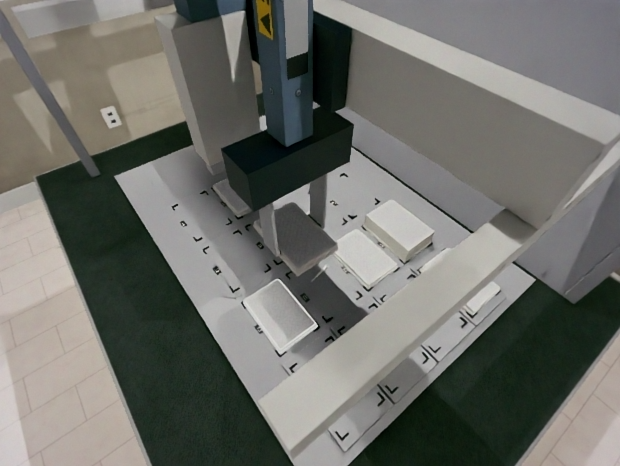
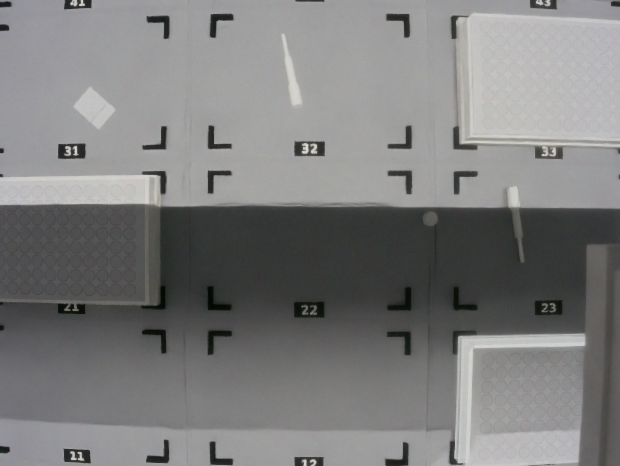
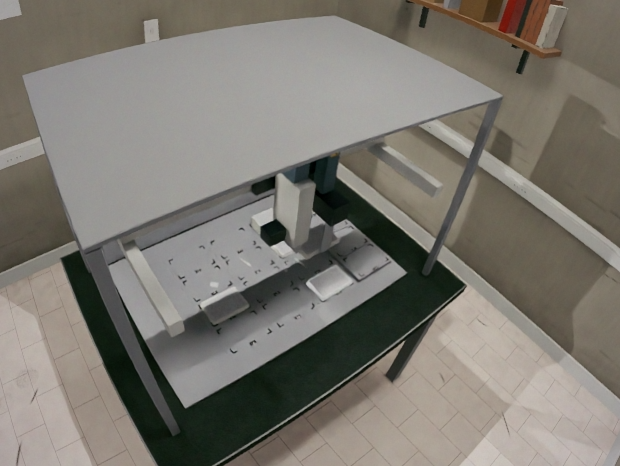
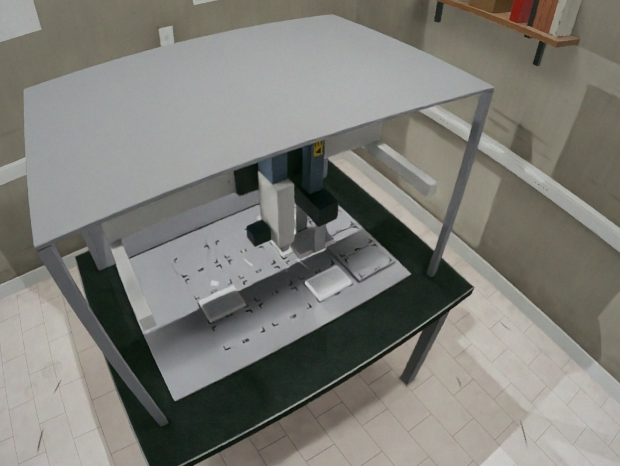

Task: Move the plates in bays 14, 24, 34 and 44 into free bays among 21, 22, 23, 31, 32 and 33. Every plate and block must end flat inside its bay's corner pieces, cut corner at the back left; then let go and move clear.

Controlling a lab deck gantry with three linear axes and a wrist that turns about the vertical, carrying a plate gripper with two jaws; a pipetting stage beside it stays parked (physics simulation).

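Seen in the pictures: gripper, between the fingertips: (image 1: 295, 235) (image 3: 314, 240) (image 4: 309, 240); robot's base, origin of its link: (image 1: 173, 207) (image 3: 233, 352) (image 4: 226, 349).
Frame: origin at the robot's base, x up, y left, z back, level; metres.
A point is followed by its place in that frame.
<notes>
My gripper (image 1: 298, 240) @[y 0.110, x 0.160, z -0.360 m] (image 4: 309, 240) @[y 0.110, x 0.160, z -0.360 m] is shut on a plate (image 1: 305, 248) @[y 0.104, x 0.167, z -0.397 m] (image 3: 311, 245) @[y 0.093, x 0.167, z -0.334 m], held level above the deck near bay 23, whose label (image 2: 548, 307) @[y 0.104, x 0.000, z -0.392 m] shows. One plate (image 1: 230, 196) @[y 0.123, x 0.015, z -0.066 m] (image 2: 75, 245) @[y 0.147, x 0.014, z -0.077 m] (image 3: 224, 304) @[y 0.148, x 0.015, z -0.063 m] sits in bay 21 and another (image 1: 365, 258) @[y 0.256, x 0.014, z -0.403 m] (image 2: 546, 77) @[y 0.256, x 0.014, z -0.382 m] (image 3: 281, 249) @[y 0.239, x 0.014, z -0.343 m] in bay 33. A plate (image 1: 482, 297) @[y 0.359, x 0.029, z -0.610 m] sits in bay 44, mostly hidden by the front beam. Bays 14 (image 1: 360, 420) @[y 0.038, x 0.015, z -0.620 m], 24 (image 1: 408, 375) @[y 0.147, x 0.015, z -0.620 m] and 34 (image 1: 453, 333) @[y 0.266, x 0.014, z -0.620 m] look bare. Bay 22 (image 2: 309, 260) @[y 0.137, x 0.000, z -0.228 m] holds no plate. The cut corners cannot be made out.
A plate (image 1: 280, 315) @[y 0.041, x 0.014, z -0.400 m] (image 2: 526, 400) @[y 0.047, x 0.014, z -0.369 m] is in bay 13; a tall block (image 1: 398, 227) @[y 0.353, x 0.042, z -0.399 m] is in bay 43. Pipette tips lie in bay 32 (this tip (image 2: 290, 70) @[y 0.262, x 0.005, z -0.215 m]) and bay 23 (this tip (image 2: 516, 220) @[y 0.164, x 0.005, z -0.365 m]). A round cap (image 2: 430, 218) @[y 0.165, x 0.004, z -0.307 m] and a paper square (image 2: 94, 107) @[y 0.241, x 0.001, z -0.080 m] lie on the deck.
</notes>
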